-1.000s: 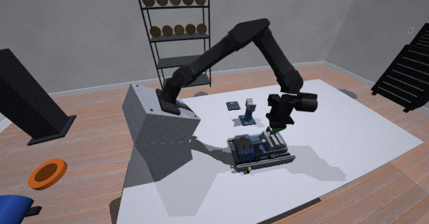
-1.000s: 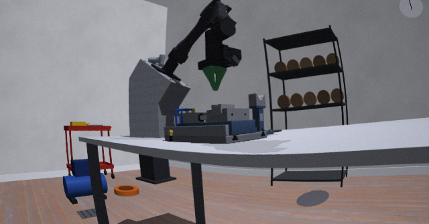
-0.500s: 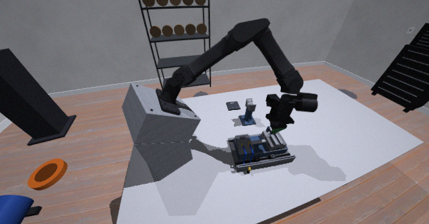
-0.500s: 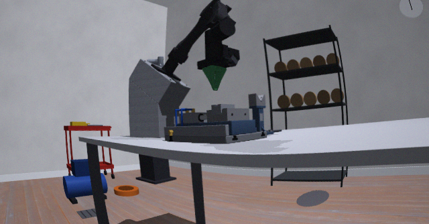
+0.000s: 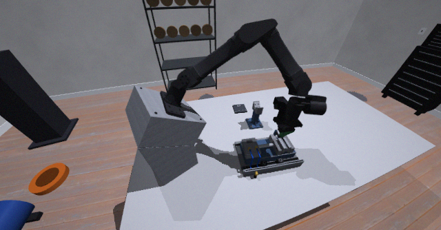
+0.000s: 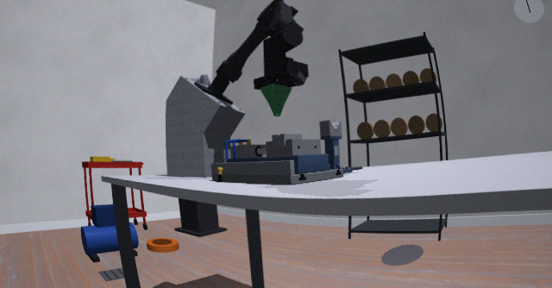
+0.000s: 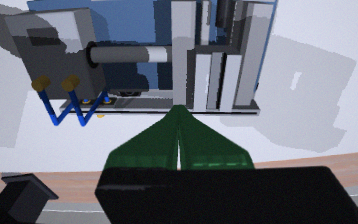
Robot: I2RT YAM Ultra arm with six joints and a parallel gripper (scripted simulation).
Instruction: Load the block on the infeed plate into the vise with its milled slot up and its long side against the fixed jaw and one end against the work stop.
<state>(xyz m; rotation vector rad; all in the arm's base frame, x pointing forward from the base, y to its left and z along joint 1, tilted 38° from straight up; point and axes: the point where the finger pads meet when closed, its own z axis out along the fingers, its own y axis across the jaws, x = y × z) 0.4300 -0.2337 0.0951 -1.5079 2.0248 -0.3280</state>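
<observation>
Right now the part is 7 cm below my hand, 3 cm ahead of it and 1 cm to the right of it. Also, from my hand: cylinder rod (9 cm below, 4 cm behind, 3 cm to the left); work stop (8 cm below, 5 cm to the left, 5 cm ahead); moving jaw (9 cm below, 1 cm to the left, 1 cm ahead).
</observation>
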